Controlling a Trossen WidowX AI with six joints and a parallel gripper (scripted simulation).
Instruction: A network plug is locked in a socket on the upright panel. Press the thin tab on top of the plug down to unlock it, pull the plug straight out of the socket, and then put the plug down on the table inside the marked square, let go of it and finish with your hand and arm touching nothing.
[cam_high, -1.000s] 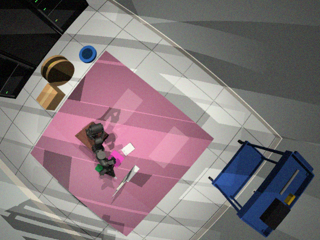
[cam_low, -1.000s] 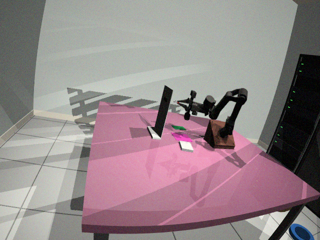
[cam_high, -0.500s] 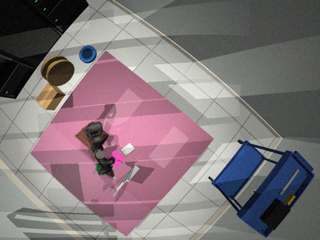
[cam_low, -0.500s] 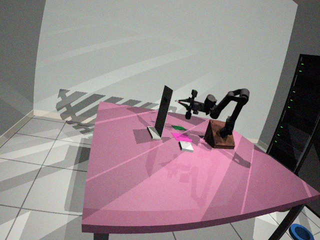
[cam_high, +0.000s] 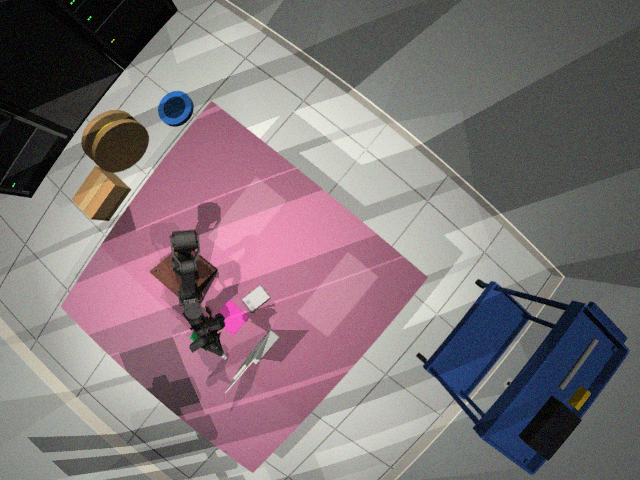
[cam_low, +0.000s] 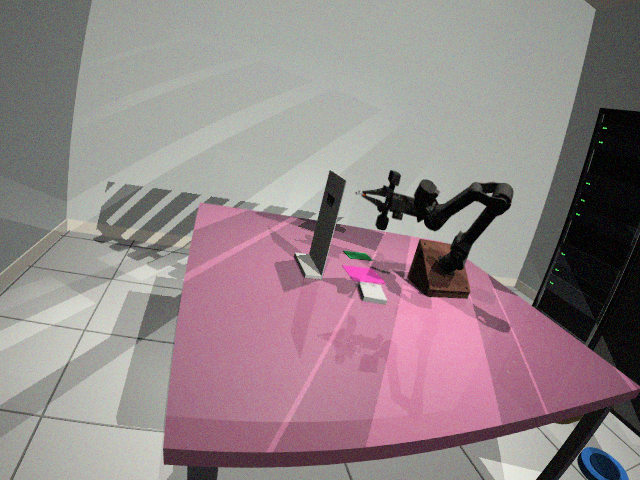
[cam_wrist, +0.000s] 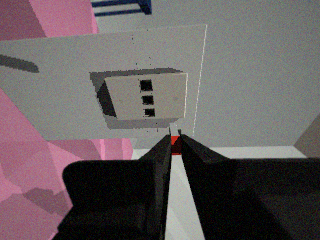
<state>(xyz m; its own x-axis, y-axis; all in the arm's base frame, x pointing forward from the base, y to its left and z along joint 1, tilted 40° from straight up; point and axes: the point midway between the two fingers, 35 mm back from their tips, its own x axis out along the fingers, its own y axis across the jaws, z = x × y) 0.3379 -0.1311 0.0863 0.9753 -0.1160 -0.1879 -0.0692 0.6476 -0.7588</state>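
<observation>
Right now the magenta square is 8 cm behind my gripper tip, 1 cm to the left of it and 26 cm below it. The rest, counted from my gripper tip: red plug (right at my gripper tip); then grey block (6 cm behind, 16 cm to the left, 26 cm below).
</observation>
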